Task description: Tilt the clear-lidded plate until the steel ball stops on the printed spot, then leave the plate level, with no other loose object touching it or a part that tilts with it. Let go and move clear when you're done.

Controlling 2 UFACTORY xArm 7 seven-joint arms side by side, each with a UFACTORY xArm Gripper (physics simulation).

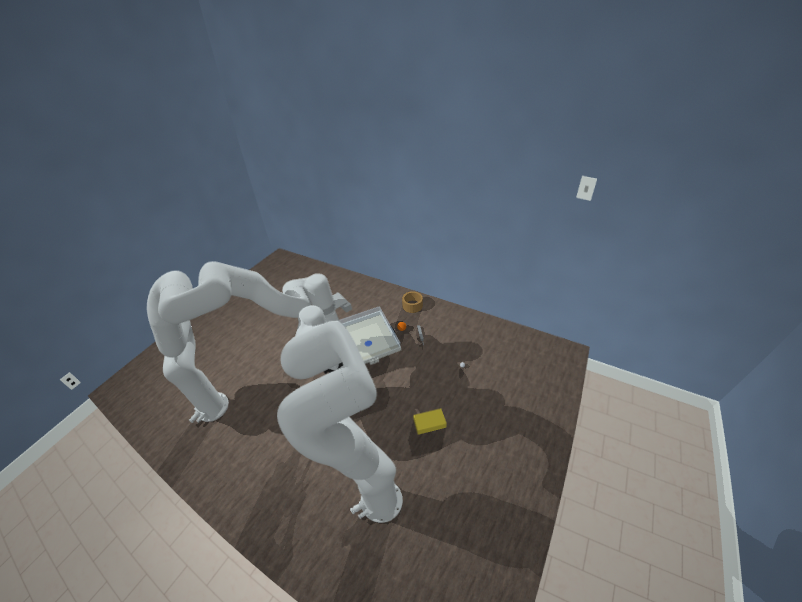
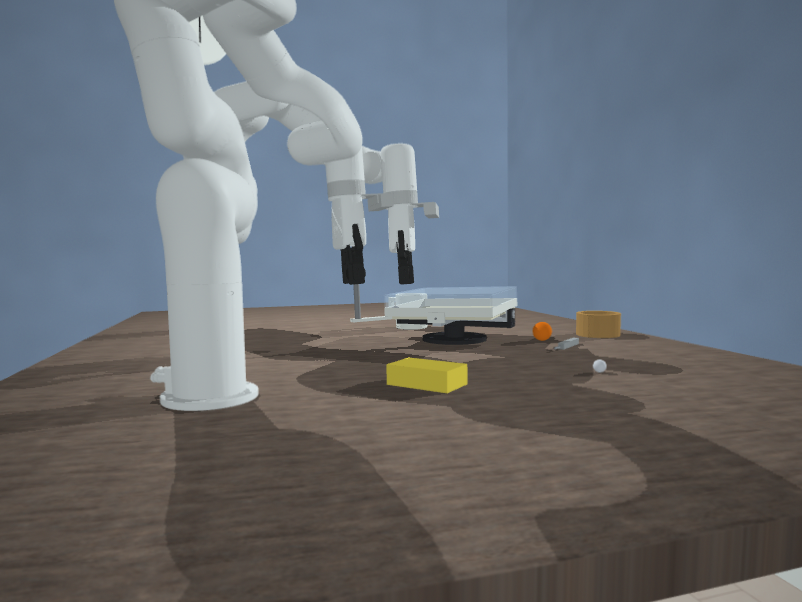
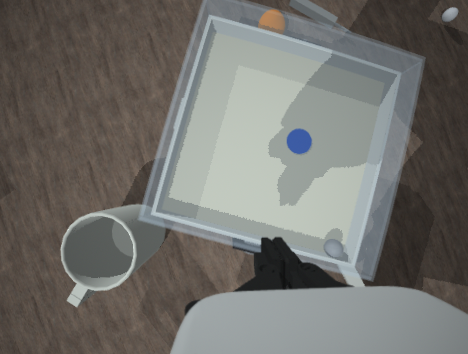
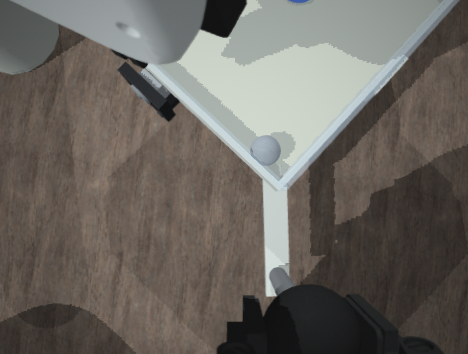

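The clear-lidded plate [image 1: 383, 331] [image 2: 453, 311] [image 3: 250, 110] [image 4: 240, 85] stands on a black pivot base; whether it is exactly level I cannot tell. The steel ball [image 3: 333, 248] [image 4: 265, 150] rests in the corner beside the lever [image 4: 276, 225] [image 2: 370, 318], away from the blue spot [image 1: 367, 343] [image 3: 299, 141] [image 4: 299, 1]. A grey post [image 2: 356, 302] [image 4: 280, 280] rises from the lever's end to a black ball knob [image 4: 310, 320]. My right gripper [image 2: 353, 282] is shut on this knob. My left gripper [image 2: 405, 282] [image 3: 270, 254] is shut and empty, above the plate's near edge.
A white mug [image 3: 147, 240] stands close beside the plate; contact is unclear. Beyond the plate are an orange ball [image 1: 401, 325] [image 2: 542, 331] [image 3: 272, 22], a grey bar [image 2: 567, 344] [image 3: 314, 11], a brown ring [image 2: 598, 325] and a small white ball [image 1: 461, 364] [image 2: 599, 366]. A yellow block [image 1: 430, 422] [image 2: 426, 374] lies nearer.
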